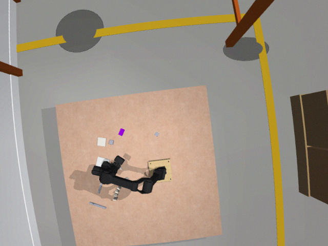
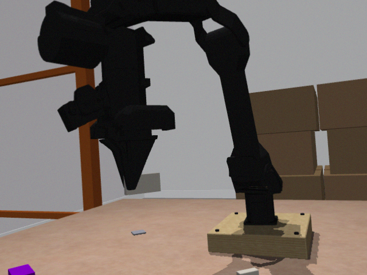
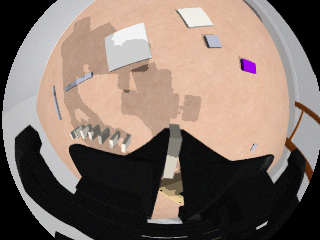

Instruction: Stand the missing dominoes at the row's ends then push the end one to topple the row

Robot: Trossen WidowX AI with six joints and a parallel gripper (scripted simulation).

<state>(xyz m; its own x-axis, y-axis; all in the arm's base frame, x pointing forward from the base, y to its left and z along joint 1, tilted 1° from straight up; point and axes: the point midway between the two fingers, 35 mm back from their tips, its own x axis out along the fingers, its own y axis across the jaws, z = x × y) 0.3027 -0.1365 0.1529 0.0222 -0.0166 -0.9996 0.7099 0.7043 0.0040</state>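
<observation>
My gripper tip is now 5 cm past the purple block, 24 cm to the left of it and 14 cm above it. Round my gripper tip: small grey tile (33 cm behind, 16 cm to the right, 15 cm below).
</observation>
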